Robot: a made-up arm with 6 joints.
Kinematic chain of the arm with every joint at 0, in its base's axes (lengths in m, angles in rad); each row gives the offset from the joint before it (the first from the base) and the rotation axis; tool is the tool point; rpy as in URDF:
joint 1: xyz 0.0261 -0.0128 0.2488 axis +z
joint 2: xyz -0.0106 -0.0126 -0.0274 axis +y
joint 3: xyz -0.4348 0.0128 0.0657 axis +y
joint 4: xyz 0.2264 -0.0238 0.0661 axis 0.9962 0 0.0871
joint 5: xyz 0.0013 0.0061 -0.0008 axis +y
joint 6: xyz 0.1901 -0.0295 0.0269 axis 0.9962 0 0.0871
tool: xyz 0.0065 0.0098 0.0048 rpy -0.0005 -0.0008 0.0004
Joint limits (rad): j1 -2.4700..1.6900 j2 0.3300..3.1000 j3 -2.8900..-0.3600 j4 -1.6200..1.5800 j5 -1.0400..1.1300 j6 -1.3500..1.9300
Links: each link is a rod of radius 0.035 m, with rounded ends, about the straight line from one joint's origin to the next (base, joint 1, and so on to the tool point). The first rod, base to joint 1, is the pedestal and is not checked.
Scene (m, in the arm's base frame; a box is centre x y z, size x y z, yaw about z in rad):
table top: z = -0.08
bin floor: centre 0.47 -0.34 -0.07 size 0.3 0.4 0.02 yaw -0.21
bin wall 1: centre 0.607 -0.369 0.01 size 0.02 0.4 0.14 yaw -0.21
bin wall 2: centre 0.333 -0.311 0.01 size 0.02 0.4 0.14 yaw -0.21
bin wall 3: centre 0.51 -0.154 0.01 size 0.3 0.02 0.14 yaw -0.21
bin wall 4: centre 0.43 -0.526 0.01 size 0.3 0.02 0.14 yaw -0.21
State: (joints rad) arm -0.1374 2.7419 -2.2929 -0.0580 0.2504 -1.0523
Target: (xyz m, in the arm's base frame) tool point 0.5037 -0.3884 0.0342
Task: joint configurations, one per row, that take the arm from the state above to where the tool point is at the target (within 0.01 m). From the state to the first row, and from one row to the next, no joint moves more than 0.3 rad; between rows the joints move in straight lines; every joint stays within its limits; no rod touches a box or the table.
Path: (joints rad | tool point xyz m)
1: -0.2856 2.6095 -2.0870 -0.0691 0.4264 -1.0607 | 0.7429 -0.2691 0.1811
2: -0.4339 2.4770 -1.8812 -0.0803 0.6023 -1.0691 | 0.6318 -0.3457 0.1891
3: -0.5821 2.3446 -1.6753 -0.0914 0.7783 -1.0774 | 0.5037 -0.3884 0.2046
4: -0.5833 2.6380 -1.7127 -0.0962 0.6858 -1.0737 | 0.5037 -0.3884 0.0342

